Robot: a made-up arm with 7 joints. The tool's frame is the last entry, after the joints. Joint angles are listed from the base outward. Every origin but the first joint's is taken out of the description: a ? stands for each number. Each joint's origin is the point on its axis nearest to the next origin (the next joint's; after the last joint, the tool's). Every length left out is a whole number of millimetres.
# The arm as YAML. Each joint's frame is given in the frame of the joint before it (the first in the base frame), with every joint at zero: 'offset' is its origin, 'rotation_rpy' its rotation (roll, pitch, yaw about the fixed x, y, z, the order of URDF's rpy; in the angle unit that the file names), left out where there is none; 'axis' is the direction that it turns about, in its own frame. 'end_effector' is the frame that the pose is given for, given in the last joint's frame.
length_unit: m
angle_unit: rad
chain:
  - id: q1
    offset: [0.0, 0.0, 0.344]
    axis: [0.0, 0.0, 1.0]
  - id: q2
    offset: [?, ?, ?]
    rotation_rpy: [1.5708, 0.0, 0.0]
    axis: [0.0, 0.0, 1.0]
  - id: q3
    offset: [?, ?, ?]
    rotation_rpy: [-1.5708, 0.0, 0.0]
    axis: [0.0, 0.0, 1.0]
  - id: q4
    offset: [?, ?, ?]
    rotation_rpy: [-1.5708, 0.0, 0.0]
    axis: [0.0, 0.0, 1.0]
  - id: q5
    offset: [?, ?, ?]
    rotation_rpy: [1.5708, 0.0, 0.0]
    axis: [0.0, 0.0, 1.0]
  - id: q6
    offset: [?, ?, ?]
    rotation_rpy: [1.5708, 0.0, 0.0]
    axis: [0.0, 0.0, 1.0]
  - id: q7
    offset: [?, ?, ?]
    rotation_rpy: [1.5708, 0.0, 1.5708]
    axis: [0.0, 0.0, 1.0]
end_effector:
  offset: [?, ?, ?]
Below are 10 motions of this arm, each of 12 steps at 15 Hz.
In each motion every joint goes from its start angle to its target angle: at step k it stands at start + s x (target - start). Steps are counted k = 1, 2, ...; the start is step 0. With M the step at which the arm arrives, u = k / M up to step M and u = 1 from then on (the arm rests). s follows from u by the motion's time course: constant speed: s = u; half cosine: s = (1 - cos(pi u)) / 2; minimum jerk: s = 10 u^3 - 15 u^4 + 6 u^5.
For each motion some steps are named. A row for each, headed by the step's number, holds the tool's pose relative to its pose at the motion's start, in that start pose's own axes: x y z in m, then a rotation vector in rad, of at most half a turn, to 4 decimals.
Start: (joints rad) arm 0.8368 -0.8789 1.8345 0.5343 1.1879 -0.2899 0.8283
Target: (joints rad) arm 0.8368 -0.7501 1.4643 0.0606 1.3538 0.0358 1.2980
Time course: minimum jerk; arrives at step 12
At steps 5, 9, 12:
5: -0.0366 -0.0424 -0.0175 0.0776 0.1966 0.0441
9: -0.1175 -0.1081 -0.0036 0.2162 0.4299 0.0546
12: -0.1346 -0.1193 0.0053 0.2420 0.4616 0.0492

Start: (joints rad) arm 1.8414 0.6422 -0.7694 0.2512 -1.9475 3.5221 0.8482
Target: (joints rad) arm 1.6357 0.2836 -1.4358 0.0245 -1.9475 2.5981 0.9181
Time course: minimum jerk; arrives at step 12
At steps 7, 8, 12:
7: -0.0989 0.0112 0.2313 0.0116 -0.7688 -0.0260
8: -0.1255 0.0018 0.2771 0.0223 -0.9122 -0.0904
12: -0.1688 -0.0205 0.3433 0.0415 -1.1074 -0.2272

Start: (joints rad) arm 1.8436 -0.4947 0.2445 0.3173 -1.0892 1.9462 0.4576
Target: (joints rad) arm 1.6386 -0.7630 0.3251 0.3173 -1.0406 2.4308 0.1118
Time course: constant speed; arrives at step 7
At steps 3, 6, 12:
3: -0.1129 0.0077 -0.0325 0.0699 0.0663 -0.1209
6: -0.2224 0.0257 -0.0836 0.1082 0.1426 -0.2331
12: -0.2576 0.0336 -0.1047 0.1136 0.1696 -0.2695

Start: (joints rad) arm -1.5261 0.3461 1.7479 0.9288 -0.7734 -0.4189 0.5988
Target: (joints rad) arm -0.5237 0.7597 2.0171 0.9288 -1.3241 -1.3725 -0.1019
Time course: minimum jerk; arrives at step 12
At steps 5, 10, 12:
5: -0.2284 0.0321 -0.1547 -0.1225 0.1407 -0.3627
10: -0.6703 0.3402 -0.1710 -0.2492 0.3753 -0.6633
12: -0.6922 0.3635 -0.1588 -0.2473 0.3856 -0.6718

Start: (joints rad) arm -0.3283 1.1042 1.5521 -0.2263 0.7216 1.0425 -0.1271
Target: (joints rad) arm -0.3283 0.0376 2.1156 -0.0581 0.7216 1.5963 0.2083
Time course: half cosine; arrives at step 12
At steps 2, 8, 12:
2: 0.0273 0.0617 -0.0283 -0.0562 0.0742 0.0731
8: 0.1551 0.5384 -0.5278 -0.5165 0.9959 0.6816
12: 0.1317 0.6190 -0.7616 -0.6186 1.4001 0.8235

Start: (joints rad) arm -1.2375 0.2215 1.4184 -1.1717 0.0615 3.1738 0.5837
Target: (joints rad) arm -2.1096 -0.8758 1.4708 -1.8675 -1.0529 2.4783 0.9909
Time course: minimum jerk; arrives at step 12
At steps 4, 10, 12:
4: 0.0598 0.0448 0.0629 0.3822 -0.3322 0.1491
10: 0.0687 -0.0397 0.3309 1.8846 -0.8674 0.0146
12: 0.0676 -0.0494 0.3387 1.9500 -0.8440 -0.0194

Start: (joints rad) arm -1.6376 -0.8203 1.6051 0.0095 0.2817 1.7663 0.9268
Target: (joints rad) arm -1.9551 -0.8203 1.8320 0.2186 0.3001 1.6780 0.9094
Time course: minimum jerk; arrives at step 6
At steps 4, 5, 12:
4: 0.0083 -0.1110 0.0053 -0.0339 -0.0553 0.0104
5: 0.0061 -0.1360 0.0036 -0.0402 -0.0722 0.0118
12: 0.0055 -0.1411 0.0031 -0.0414 -0.0759 0.0120

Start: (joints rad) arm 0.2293 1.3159 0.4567 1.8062 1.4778 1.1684 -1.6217
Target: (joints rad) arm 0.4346 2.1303 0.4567 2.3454 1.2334 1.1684 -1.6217
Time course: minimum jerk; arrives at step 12
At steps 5, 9, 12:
5: -0.0046 -0.0791 -0.1281 -0.0266 0.0297 -0.1703
9: -0.0952 -0.1845 -0.3015 -0.1406 0.0723 -0.4053
12: -0.1216 -0.2011 -0.3270 -0.1708 0.0792 -0.4428

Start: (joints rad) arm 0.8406 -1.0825 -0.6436 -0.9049 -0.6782 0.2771 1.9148
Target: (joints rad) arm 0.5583 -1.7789 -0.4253 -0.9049 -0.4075 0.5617 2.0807
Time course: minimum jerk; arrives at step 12
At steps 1, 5, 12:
1: -0.0014 0.0025 0.0012 -0.0021 -0.0025 -0.0009
5: -0.0770 0.1860 0.0698 -0.1685 -0.1563 -0.0345
12: -0.1046 0.5924 0.1169 -0.5817 -0.3220 0.0423

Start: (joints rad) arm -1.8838 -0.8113 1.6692 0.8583 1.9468 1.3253 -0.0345
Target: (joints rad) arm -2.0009 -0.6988 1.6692 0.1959 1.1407 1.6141 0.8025
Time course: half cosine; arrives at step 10
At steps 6, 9, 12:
6: -0.1008 -0.2070 -0.0300 0.3874 0.0007 -0.1336
9: -0.1755 -0.2904 -0.0837 0.6459 -0.0456 -0.1727
12: -0.1817 -0.2959 -0.0888 0.6668 -0.0513 -0.1750

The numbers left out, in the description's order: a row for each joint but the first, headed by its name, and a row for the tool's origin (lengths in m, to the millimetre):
q2: 0.0 -0.068 0.0
q3: 0.0 0.571 0.0
q4: 0.031 0.068 0.0
q5: -0.018 -0.372 0.0
q6: 0.0 -0.077 0.0
q7: 0.009 0.068 0.0
tool: 0.0 0.0 0.0

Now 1 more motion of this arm.
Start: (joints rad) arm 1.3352 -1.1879 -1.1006 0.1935 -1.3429 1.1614 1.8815
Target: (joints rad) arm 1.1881 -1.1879 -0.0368 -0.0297 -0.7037 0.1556 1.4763
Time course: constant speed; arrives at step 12
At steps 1, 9, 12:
1: 0.0126 0.0062 0.0073 -0.0846 -0.0312 0.0921
9: 0.0570 0.1370 0.0835 -0.7161 -0.7116 0.6749
12: 0.0373 0.1988 0.1048 -0.8236 -1.1345 0.8216

